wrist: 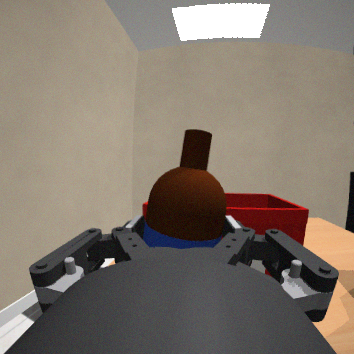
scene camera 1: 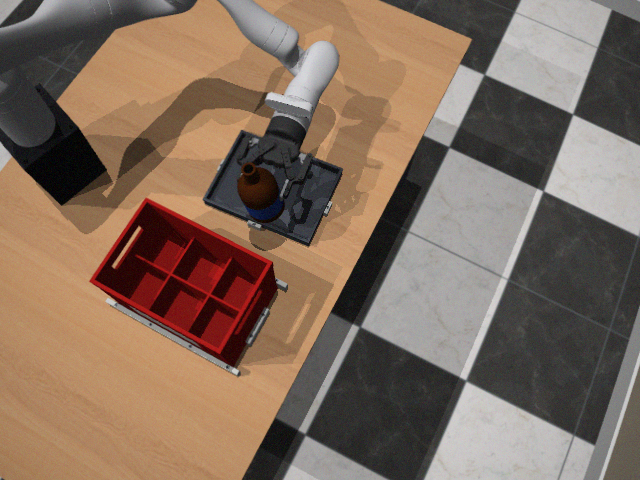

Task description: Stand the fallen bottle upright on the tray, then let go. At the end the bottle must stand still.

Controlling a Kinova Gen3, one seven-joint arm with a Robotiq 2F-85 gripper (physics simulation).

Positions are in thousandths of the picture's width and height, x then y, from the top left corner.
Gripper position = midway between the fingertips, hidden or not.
Scene:
My gripper shows in the wrist view (516,637) and in scene camera 1 (407,401). A red crate shows in the wrist view (736,597) and in scene camera 1 (313,597). A brown bottle shows in the wrist view (527,583) and in scene camera 1 (402,391).

